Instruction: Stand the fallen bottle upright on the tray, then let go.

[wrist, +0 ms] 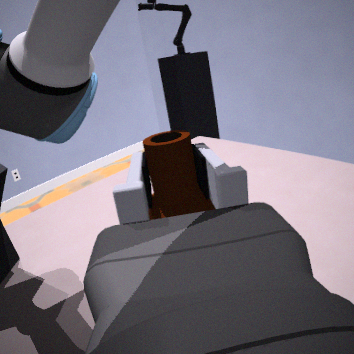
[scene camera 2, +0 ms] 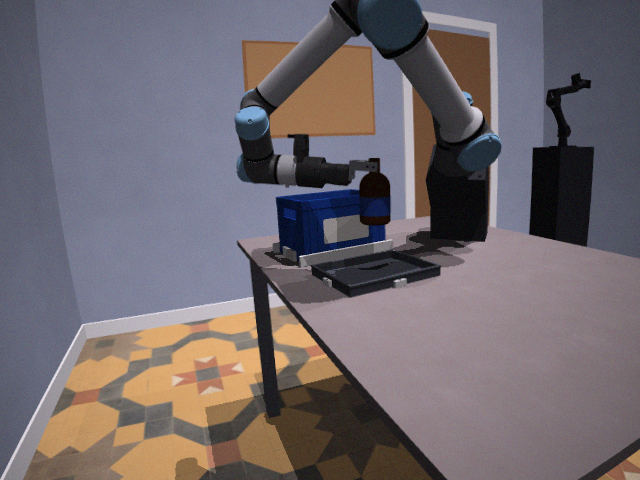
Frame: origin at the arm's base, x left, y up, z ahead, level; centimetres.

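Seen in the pictures: gripper, fingertip midpoint: (wrist: pixel 170 164) (scene camera 2: pixel 378 166).
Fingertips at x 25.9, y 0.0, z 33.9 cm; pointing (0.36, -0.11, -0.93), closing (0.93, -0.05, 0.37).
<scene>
Offsets run from my fingertips to a thing's top centre. "spot": to the spot under its first point. Level surfaces: height alone.
The brown bottle @[dx -0.3, dy +2.0, dz +0.9 cm] (scene camera 2: pixel 374 207) (wrist: pixel 173 175) with a blue label hangs upright in the air, its base well above the dark tray @[dx +1.2, dy -23.4, dz +1.8 cm] (scene camera 2: pixel 372 287) in the scene view. My gripper (scene camera 2: pixel 372 165) (wrist: pixel 170 164) reaches in level from the left in the scene view and is shut on the bottle's neck, one finger on each side. In the wrist view the open mouth of the bottle shows above the fingertips, and the lower body is hidden by the gripper housing. A dark shadow lies inside the tray.
A blue crate @[dx -26.2, dy -8.5, dz +7.8 cm] (scene camera 2: pixel 305 227) stands behind the tray on the table @[dy -26.0 cm] (scene camera 2: pixel 496 320), with a pale low strip @[spot: dx -16.0, dy -24.5, dz +5.3 cm] (scene camera 2: pixel 346 253) between them. Small pale blocks sit at the tray's outer sides. The arm's dark base (scene camera 2: pixel 457 211) stands at the back right. A black pedestal (scene camera 2: pixel 560 191) (wrist: pixel 189 95) stands beyond.
</scene>
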